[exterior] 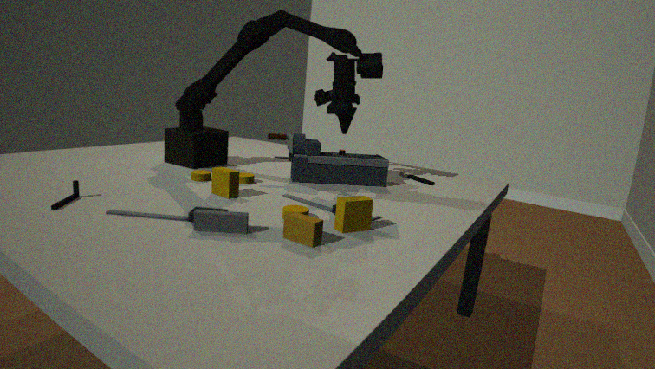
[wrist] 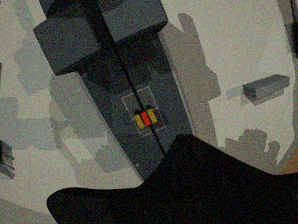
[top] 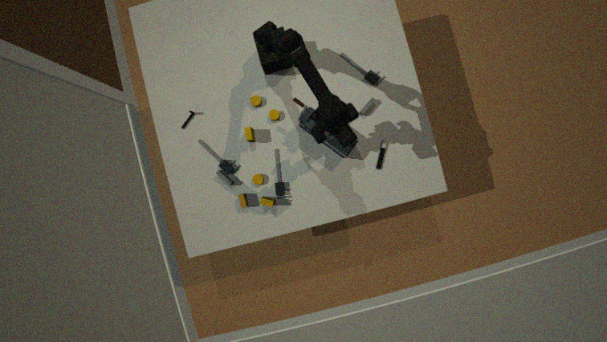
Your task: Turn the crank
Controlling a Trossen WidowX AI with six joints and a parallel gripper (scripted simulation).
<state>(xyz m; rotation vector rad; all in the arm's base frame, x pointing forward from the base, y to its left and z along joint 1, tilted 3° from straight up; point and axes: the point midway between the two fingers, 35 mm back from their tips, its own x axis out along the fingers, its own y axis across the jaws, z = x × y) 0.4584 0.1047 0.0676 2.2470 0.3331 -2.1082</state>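
Right now my gripper tip is 5 cm above the slide, 2 cm to the left of it and 1 cm short of it. The rest, counted from my gripper tip: black l-shaped key 59 cm to the right, 35 cm behind, 12 cm below; then black bar 18 cm to the left, 18 cm ahead, 13 cm below; then brown crank handle 16 cm behind, 10 cm to the right, 2 cm below.
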